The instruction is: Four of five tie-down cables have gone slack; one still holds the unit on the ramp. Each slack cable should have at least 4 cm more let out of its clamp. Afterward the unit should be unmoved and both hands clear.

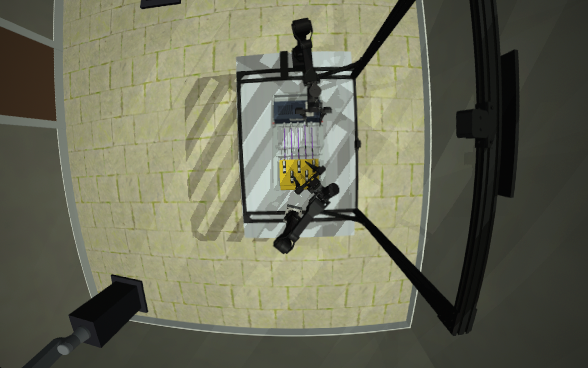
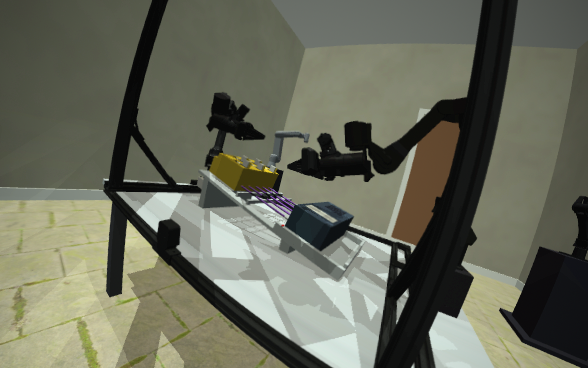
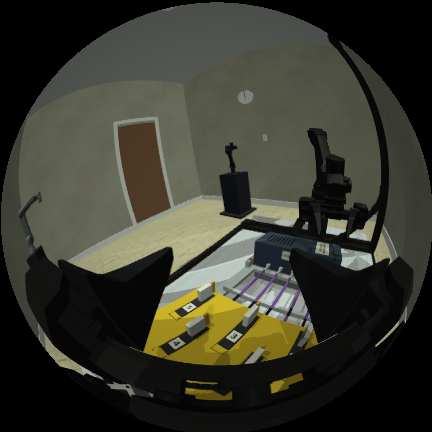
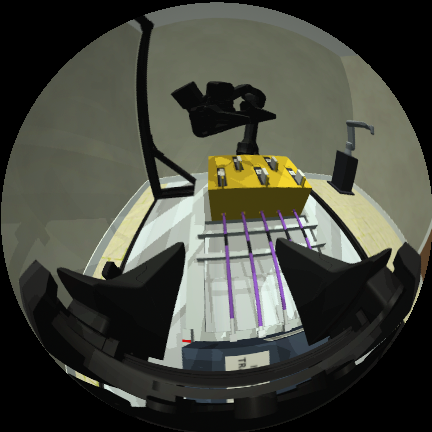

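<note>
The dark blue unit [image 1: 282, 111] [image 2: 315, 225] [image 3: 272, 250] [image 4: 200, 354] sits on the sloping grey ramp [image 2: 310, 256]. Purple cables [image 3: 252, 284] [image 4: 228, 280] run from it to the yellow clamp block [image 1: 286, 185] [image 2: 230, 172] [image 3: 220, 305] [image 4: 257, 202]; they look nearly straight, and I cannot tell which is taut. Black bands show on them near the block. Grey clamp levers stand up on top, with labels 3, 4 and 5 readable. My left gripper [image 1: 300, 170] [image 3: 233, 254] is open and empty above the block. My right gripper [image 1: 312, 116] [image 4: 231, 246] is open and empty above the unit's cable end.
Crossbars [image 4: 260, 232] of the ramp lie under the cables. A red mark [image 4: 187, 341] shows beside the unit. A black frame [image 1: 241, 150] [image 2: 215, 287] surrounds the table, with tall posts [image 2: 120, 140] at its corners. A dark pedestal [image 3: 236, 192] stands beyond the table.
</note>
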